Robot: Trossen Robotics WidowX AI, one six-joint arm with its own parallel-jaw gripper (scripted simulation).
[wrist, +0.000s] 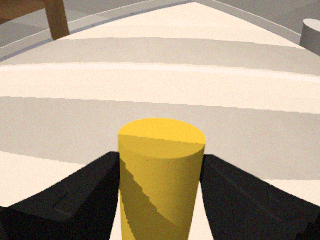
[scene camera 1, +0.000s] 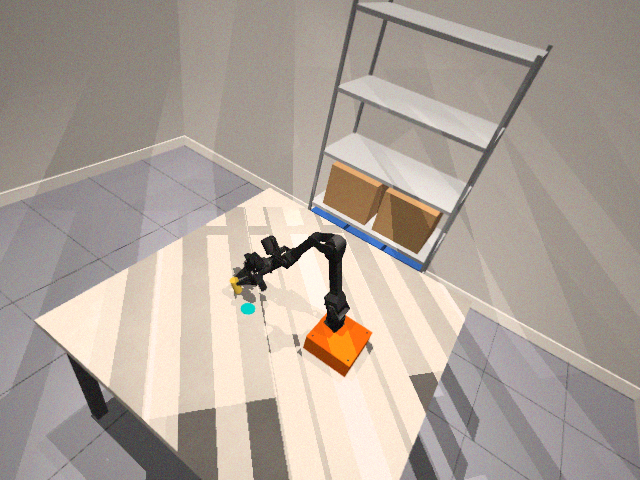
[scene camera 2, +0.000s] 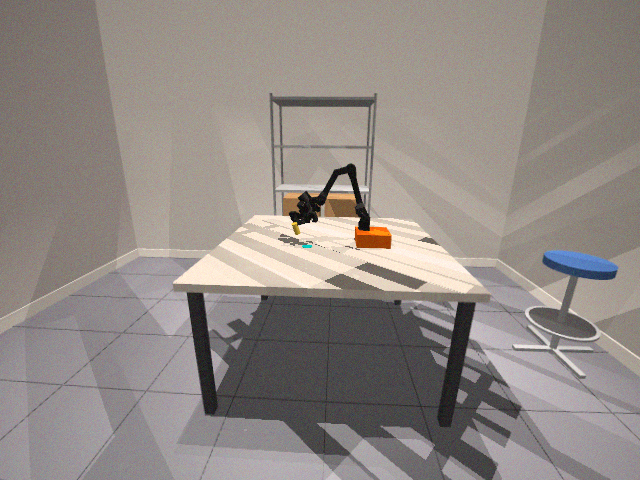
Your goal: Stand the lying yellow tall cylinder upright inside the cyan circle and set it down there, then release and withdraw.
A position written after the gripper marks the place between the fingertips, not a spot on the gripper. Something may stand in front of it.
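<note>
The gripper [scene camera 1: 235, 281] is carrying a yellow tall cylinder, and you'd find that same gripper in the wrist view as well [wrist: 160, 164].
</note>
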